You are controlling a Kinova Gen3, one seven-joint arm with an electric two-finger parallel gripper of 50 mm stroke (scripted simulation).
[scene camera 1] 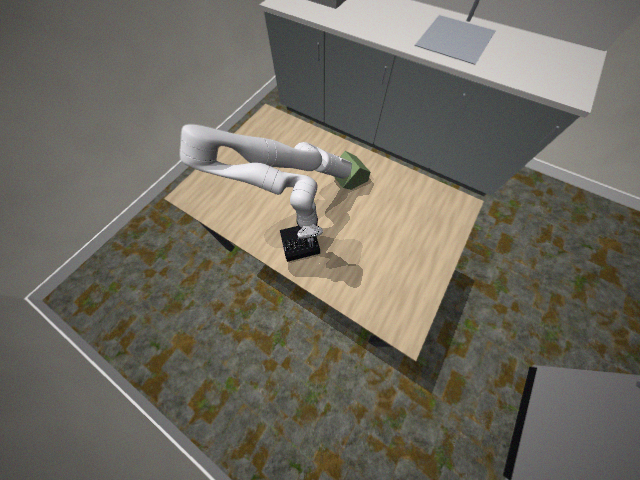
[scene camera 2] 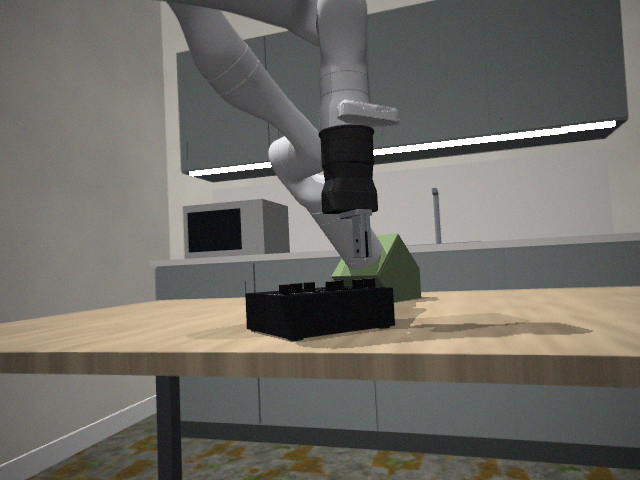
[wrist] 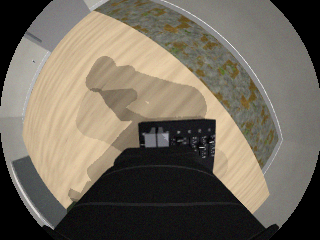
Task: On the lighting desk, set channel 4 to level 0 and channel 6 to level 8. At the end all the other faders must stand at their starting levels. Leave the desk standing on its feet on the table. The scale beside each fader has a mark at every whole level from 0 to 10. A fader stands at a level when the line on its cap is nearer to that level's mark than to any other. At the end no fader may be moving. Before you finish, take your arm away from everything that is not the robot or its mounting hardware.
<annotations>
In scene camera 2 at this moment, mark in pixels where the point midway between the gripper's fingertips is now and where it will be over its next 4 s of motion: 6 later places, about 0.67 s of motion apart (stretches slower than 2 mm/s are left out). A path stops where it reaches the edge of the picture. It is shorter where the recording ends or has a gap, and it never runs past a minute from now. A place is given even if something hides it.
My gripper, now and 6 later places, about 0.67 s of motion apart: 362,257; 363,258; 363,266; 365,274; 366,277; 366,284; 366,284
</annotations>
